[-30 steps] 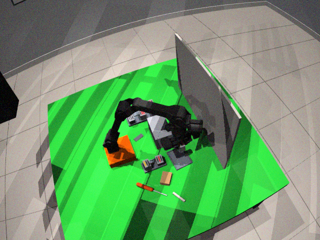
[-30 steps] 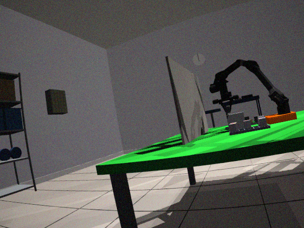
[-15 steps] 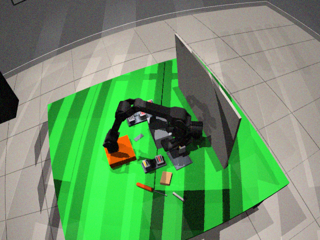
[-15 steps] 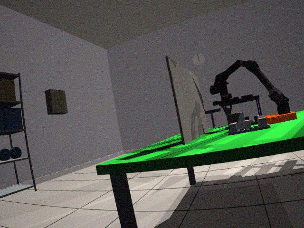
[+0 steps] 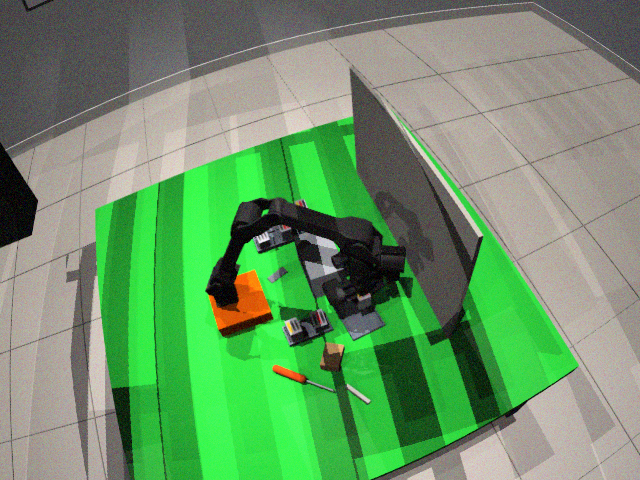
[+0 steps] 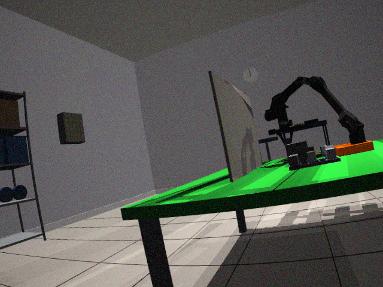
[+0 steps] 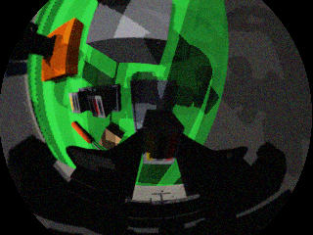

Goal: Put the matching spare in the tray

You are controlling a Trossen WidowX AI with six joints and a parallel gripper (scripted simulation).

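Now: the flat grey tray 10 mm behind my gripper tip, 10 mm to the left of it and 90 mm below it. From my gripper tip the other things lie so: grey mounted unit 60 mm behind, 190 mm to the left, 50 mm below; brown block 120 mm behind, 100 mm to the right, 80 mm below; small white bar 90 mm behind, 220 mm to the right, 90 mm below.
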